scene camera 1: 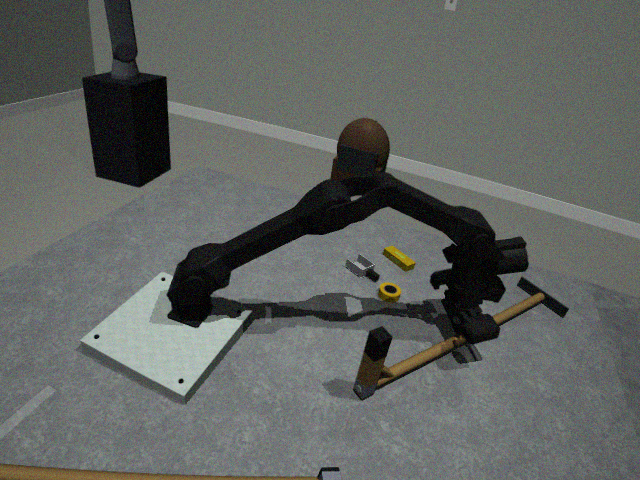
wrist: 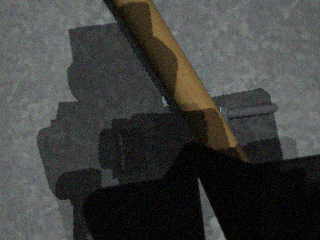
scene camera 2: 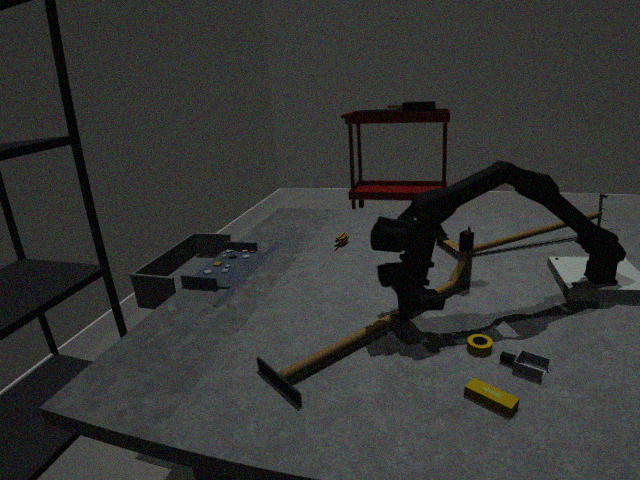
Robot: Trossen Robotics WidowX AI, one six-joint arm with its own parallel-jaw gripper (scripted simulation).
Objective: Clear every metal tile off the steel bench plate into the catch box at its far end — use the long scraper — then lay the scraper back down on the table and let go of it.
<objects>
my gripper: scene camera 1 457,332; wrist; scene camera 2
same spot on my gripper: (wrist: 240,193) = (scene camera 2: 401,292)
</objects>
